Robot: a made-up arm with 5 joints. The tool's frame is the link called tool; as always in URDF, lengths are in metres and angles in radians. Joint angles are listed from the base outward. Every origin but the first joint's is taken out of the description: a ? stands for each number. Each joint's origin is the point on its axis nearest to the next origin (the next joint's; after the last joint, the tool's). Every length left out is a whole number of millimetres.
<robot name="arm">
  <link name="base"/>
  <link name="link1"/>
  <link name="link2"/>
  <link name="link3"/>
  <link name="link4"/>
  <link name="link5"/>
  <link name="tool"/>
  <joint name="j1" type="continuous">
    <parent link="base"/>
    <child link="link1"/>
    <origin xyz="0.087 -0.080 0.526" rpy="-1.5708 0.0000 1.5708"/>
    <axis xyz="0 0 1"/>
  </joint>
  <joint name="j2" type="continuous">
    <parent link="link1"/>
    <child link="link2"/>
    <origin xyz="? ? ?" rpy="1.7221 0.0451 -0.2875"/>
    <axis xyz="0 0 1"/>
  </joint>
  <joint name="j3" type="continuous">
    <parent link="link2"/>
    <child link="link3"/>
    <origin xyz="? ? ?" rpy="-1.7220 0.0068 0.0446"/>
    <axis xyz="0 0 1"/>
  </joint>
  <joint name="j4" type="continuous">
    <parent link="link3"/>
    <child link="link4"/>
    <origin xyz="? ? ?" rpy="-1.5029 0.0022 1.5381"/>
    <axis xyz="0 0 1"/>
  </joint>
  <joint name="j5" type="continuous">
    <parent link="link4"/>
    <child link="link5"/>
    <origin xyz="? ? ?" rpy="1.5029 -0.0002 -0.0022"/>
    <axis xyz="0 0 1"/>
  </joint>
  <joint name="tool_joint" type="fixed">
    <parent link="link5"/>
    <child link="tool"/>
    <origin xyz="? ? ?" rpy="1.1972 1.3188 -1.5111"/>
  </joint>
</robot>
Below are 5 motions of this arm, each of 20 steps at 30 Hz.
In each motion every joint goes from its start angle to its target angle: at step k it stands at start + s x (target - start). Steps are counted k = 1, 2, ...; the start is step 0. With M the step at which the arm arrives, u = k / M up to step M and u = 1 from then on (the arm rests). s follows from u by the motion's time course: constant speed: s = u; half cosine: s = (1 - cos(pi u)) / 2; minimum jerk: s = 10 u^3 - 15 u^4 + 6 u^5.
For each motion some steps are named. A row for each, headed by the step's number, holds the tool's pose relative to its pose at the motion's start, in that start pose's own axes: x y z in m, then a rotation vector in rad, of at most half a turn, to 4 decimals.
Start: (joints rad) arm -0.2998 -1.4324 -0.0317 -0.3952 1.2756
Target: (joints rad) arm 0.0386 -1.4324 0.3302 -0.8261 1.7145
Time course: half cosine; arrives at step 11
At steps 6, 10, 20:
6: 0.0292 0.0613 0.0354 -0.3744 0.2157 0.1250
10: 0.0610 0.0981 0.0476 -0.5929 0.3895 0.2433
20: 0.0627 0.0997 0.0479 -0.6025 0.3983 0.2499

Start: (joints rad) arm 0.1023 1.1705 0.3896 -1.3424 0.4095
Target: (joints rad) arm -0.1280 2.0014 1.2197 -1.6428 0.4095
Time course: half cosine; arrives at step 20
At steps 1, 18, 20:
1: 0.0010 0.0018 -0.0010 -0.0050 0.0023 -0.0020
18: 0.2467 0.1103 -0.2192 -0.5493 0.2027 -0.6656
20: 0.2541 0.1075 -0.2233 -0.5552 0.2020 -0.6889

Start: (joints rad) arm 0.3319 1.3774 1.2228 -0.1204 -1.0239
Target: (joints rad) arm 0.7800 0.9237 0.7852 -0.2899 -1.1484
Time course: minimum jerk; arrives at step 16
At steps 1, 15, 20:
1: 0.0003 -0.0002 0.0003 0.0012 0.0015 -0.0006
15: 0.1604 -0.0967 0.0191 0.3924 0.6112 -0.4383
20: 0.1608 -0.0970 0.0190 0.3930 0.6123 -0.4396

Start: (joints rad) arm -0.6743 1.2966 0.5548 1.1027 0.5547
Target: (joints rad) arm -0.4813 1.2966 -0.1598 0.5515 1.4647
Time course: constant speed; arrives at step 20
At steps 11, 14, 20:
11: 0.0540 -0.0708 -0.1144 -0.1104 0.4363 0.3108
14: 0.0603 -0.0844 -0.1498 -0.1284 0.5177 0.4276
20: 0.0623 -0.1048 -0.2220 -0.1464 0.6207 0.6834

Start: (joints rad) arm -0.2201 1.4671 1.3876 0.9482 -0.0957
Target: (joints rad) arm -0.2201 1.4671 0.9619 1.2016 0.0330
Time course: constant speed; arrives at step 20
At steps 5, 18, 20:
5: 0.0094 -0.0366 0.0020 0.0070 -0.0292 -0.1049
18: 0.0199 -0.1331 -0.0040 0.0055 -0.0737 -0.3926
20: 0.0197 -0.1478 -0.0064 0.0030 -0.0761 -0.4384

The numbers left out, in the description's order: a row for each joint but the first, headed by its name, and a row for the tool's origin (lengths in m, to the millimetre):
j2: -0.034 0.071 0.000
j3: 0.028 0.042 0.000
j4: 0.218 -0.224 0.000
j5: -0.040 0.027 0.000
tool: -0.012 -0.040 0.000

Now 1 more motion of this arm.
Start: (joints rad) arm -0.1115 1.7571 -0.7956 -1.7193 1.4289
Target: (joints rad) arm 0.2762 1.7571 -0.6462 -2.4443 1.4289
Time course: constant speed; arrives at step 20
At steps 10, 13, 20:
10: -0.0147 -0.0469 0.0147 0.2005 -0.1804 0.4168
13: -0.0195 -0.0617 0.0176 0.2573 -0.2453 0.5404
20: -0.0311 -0.0976 0.0212 0.3820 -0.4156 0.8249

